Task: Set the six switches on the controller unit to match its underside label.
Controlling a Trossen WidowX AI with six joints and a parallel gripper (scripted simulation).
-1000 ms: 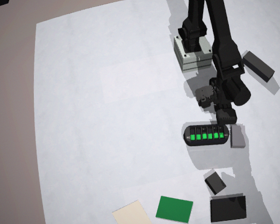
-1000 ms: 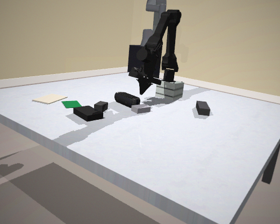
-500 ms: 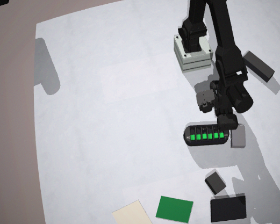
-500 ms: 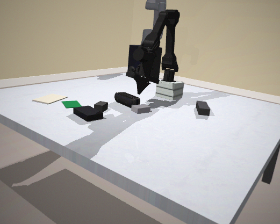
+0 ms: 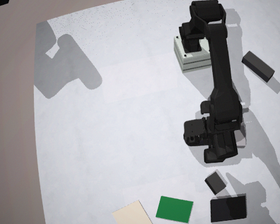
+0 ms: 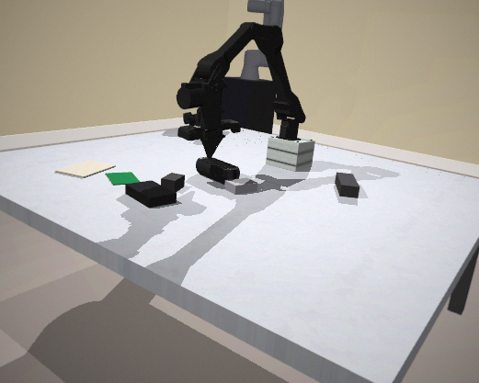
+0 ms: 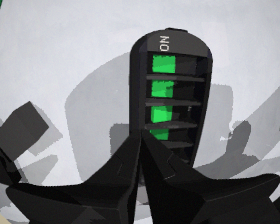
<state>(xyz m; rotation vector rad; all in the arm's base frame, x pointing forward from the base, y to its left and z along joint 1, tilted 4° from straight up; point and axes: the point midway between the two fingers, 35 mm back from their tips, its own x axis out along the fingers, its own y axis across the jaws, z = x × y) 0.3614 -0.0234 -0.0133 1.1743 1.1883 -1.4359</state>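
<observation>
The grey block is 12 cm to the left of my gripper tip, 5 cm below it and 1 cm behind it. Round my gripper tip: green card 20 cm ahead, 14 cm to the right, 6 cm below; then dark flat box 24 cm ahead, 5 cm below, 4 cm to the left; then small dark cube 14 cm ahead, 5 cm below, 1 cm to the left.
</observation>
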